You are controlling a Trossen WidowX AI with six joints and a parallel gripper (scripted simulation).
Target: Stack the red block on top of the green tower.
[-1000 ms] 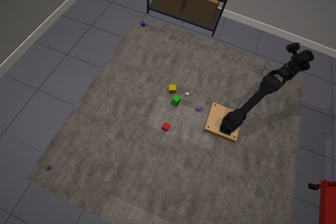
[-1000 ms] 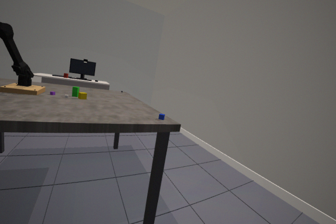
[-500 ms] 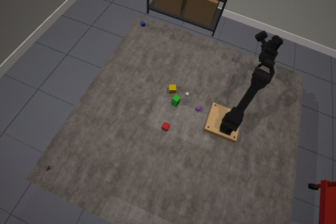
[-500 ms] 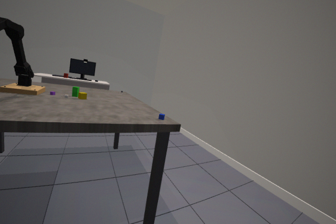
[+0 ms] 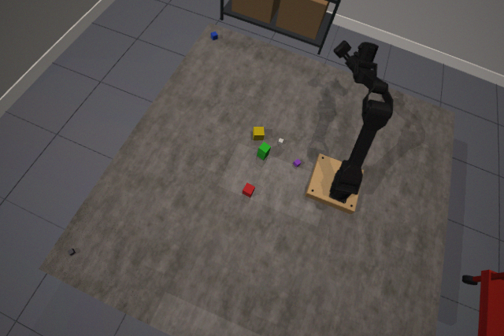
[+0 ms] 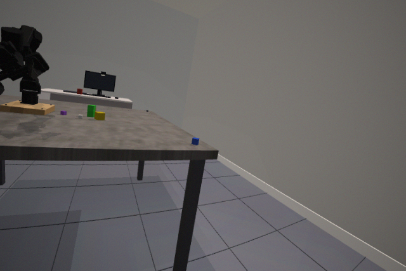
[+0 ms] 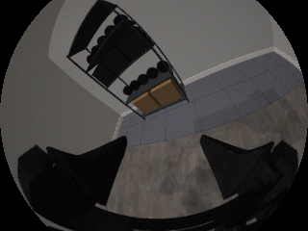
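My gripper tip is 700 mm to the right of the red block, 140 mm short of it and 140 mm above it. The rest, counted from my gripper tip: small white cube: 450 mm to the left, 150 mm below, 110 mm ahead; then purple cube: 510 mm to the left, 150 mm below, 10 mm ahead; then yellow block: 460 mm to the left, 200 mm ahead, 140 mm below.
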